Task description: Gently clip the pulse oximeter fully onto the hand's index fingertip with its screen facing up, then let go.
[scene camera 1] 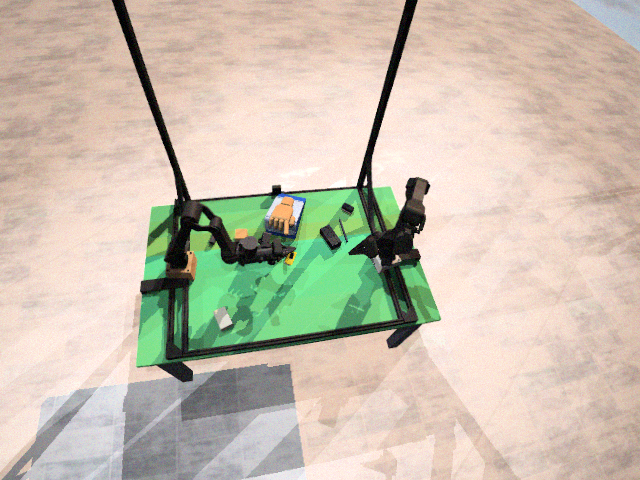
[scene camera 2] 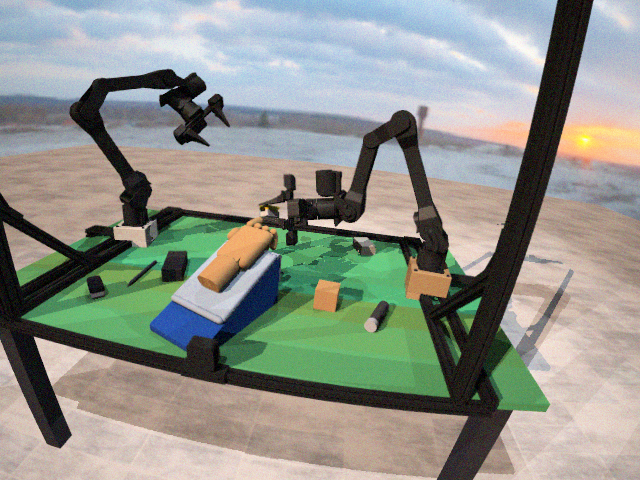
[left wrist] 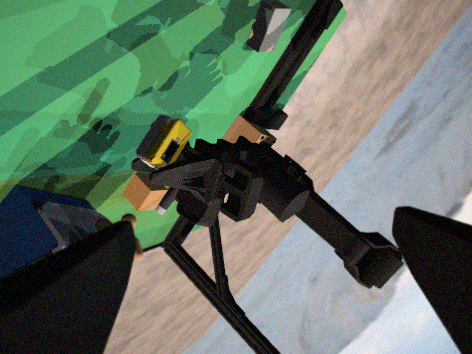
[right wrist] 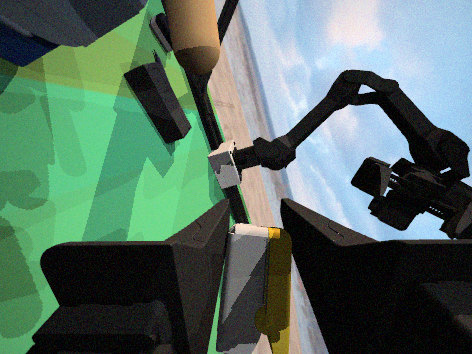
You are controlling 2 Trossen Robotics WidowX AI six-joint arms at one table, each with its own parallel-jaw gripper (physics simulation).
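Where they show: left gripper, fingertip midpoint: [scene camera 1: 351, 251] [scene camera 2: 219, 135] [left wrist: 264, 227] [right wrist: 413, 215]; right gripper, fingertip midpoint: [scene camera 1: 294, 249] [scene camera 2: 258, 211] [left wrist: 141, 171] [right wrist: 255, 205]; left arm's base, origin of the base link: [scene camera 2: 135, 223] [right wrist: 237, 160]; right arm's base, origin of the base link: [scene camera 1: 179, 261] [scene camera 2: 430, 266].
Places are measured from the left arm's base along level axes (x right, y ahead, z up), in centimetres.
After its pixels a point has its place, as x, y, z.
Note:
The yellow and grey pulse oximeter [scene camera 1: 291, 257] @[7.8, 41.9, 9.9] [scene camera 2: 269, 211] @[10.8, 42.1, 9.3] [left wrist: 170, 145] @[7.7, 41.7, 9.8] [right wrist: 255, 285] @[9.6, 43.2, 8.9] is held in the air by my right gripper [right wrist: 255, 205] @[11.1, 39.2, 9.3], its dark screen facing up. The tan hand [scene camera 1: 283, 209] @[32.2, 36.6, 8.4] [scene camera 2: 242, 245] @[32.9, 37.3, 8.3] lies palm down on a blue and white wedge [scene camera 2: 253, 304] @[39.5, 40.2, -1.7], fingers at the raised end. In the right wrist view the extended index finger [right wrist: 192, 35] points toward the oximeter, its tip apart from it. In the left wrist view the hand is mostly hidden. My left gripper [scene camera 1: 356, 251] @[-5.9, 25.4, 27.2] [scene camera 2: 218, 135] @[-5.9, 25.4, 27.2] [left wrist: 264, 227] @[-5.9, 25.4, 27.2] is open and empty, high and away from the hand.
A black box [scene camera 1: 329, 237] @[18.2, 19.4, -2.4] [scene camera 2: 174, 266] @[23.0, 19.3, -2.5] [right wrist: 157, 102] @[19.6, 20.8, -3.4], a pen [scene camera 1: 343, 230] @[21.2, 10.5, -5.1] [scene camera 2: 142, 272] @[22.1, 10.4, -5.2] and a small dark block [scene camera 1: 347, 208] @[31.0, 4.1, -2.8] [scene camera 2: 96, 286] @[34.1, 4.7, -2.8] lie on one side of the wedge. An orange cube [scene camera 1: 241, 233] @[32.3, 56.3, -0.8] [scene camera 2: 326, 295] @[34.8, 55.8, -1.8] and a cylinder [scene camera 2: 377, 316] @[40.5, 66.2, -3.4] lie on the other.

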